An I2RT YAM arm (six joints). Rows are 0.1 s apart.
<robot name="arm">
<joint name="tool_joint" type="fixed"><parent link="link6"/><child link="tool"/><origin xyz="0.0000 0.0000 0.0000" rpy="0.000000 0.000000 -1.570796"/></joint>
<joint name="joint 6" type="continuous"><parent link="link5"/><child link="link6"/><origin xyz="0.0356 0.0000 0.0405" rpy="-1.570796 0.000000 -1.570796"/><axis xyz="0 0 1"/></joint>
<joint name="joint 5" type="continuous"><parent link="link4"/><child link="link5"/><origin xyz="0.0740 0.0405 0.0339" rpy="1.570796 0.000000 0.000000"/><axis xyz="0 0 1"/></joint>
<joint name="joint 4" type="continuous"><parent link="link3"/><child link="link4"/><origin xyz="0.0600 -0.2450 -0.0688" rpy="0.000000 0.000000 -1.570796"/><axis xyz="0 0 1"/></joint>
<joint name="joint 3" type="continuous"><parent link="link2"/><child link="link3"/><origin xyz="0.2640 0.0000 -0.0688" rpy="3.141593 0.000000 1.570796"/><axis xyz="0 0 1"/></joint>
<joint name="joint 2" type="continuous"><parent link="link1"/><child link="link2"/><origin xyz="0.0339 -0.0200 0.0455" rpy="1.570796 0.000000 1.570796"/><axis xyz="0 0 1"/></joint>
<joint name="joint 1" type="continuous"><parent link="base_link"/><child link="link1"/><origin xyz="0.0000 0.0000 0.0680" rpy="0.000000 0.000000 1.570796"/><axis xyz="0 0 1"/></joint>
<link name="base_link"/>
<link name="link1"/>
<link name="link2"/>
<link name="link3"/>
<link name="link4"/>
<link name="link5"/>
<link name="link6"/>
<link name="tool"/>
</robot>
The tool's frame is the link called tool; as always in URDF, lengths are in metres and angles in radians. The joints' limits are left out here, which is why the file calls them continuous.
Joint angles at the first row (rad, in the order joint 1, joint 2, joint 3, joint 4, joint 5, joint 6):
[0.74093, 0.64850, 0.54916, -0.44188, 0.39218, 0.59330]
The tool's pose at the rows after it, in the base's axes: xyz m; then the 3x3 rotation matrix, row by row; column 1 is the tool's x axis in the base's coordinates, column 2 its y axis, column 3 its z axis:
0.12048, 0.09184, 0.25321; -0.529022, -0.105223, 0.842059; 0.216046, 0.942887, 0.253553; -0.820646, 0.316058, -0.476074
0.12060, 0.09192, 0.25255; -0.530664, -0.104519, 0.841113; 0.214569, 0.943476, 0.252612; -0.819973, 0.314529, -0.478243
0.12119, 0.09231, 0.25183; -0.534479, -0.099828, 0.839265; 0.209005, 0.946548, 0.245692; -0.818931, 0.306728, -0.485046
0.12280, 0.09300, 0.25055; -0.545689, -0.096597, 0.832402; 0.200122, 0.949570, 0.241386; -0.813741, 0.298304, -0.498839
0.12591, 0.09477, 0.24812; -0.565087, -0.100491, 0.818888; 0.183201, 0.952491, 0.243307; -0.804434, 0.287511, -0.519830
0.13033, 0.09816, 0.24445; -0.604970, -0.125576, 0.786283; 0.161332, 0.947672, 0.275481; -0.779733, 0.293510, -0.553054
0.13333, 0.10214, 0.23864; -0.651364, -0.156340, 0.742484; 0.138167, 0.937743, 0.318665; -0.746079, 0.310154, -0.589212
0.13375, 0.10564, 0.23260; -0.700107, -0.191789, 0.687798; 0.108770, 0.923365, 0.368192; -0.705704, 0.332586, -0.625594
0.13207, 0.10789, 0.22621; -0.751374, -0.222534, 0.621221; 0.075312, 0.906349, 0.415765; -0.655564, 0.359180, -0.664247
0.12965, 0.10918, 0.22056; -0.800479, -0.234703, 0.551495; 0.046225, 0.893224, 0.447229; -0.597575, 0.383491, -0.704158
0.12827, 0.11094, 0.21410; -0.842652, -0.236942, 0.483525; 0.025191, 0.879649, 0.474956; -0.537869, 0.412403, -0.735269
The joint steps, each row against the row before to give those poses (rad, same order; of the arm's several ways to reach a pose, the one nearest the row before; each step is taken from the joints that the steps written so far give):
[0.00013, -0.00057, -0.00046, 0.00009, -0.00088, -0.00042]
[-0.00016, 0.00125, -0.00144, -0.00002, -0.00008, -0.00005]
[0.00022, 0.00692, 0.00166, -0.00448, 0.00436, -0.00071]
[-0.00501, 0.01375, 0.00320, -0.00557, -0.00579, -0.00204]
[-0.00888, 0.02467, 0.00325, -0.00073, -0.01869, -0.00776]
[-0.01504, 0.03579, 0.00421, 0.00363, -0.06084, -0.00783]
[-0.00806, 0.03342, -0.00264, 0.00397, -0.07018, -0.00103]
[-0.00146, 0.02382, -0.00473, -0.00656, -0.07582, 0.00026]
[-0.00015, 0.01580, -0.00612, -0.02084, -0.08008, 0.00256]
[0.00062, 0.01508, -0.00153, -0.03510, -0.06872, 0.00960]
[-0.00056, 0.02089, -0.00576, -0.01942, -0.06551, 0.01388]

